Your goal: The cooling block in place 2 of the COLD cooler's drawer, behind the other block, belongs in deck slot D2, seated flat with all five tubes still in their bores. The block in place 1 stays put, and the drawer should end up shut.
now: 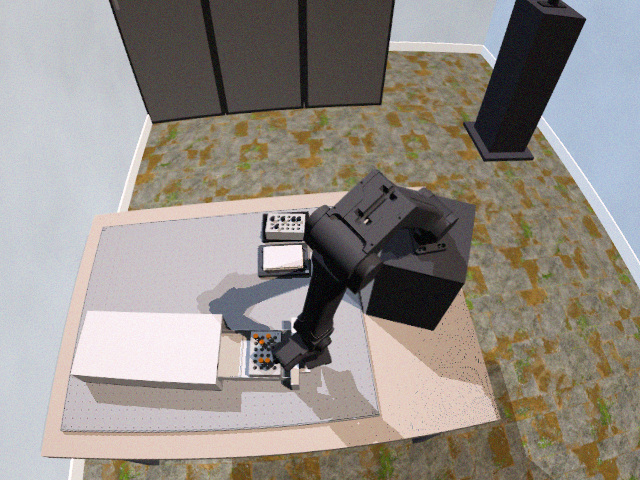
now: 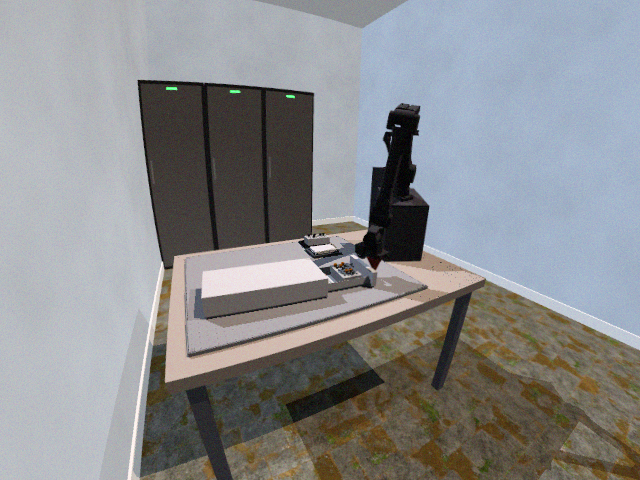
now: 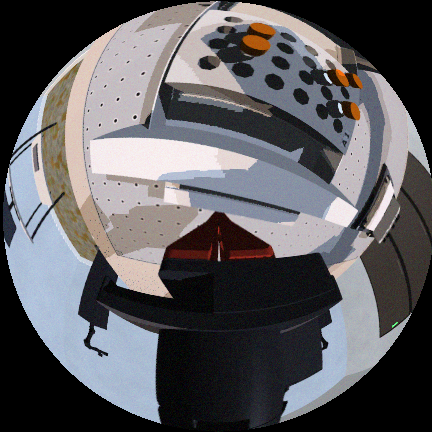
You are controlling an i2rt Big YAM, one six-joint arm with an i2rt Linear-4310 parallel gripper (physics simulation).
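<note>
The white cooler has its drawer partly out. A grey block with several orange-capped tubes sits in the drawer near its front. Bare drawer floor shows behind it; the deeper part is hidden in the cooler. Another block with dark tubes sits level in a black deck slot; its slot label is unreadable. My gripper is shut and empty, pointing down just outside the drawer's handle; contact is unclear.
A white-topped item sits in a second black slot beside the dark-tubed block, between it and the drawer. The arm's black pedestal stands at the table's right end.
</note>
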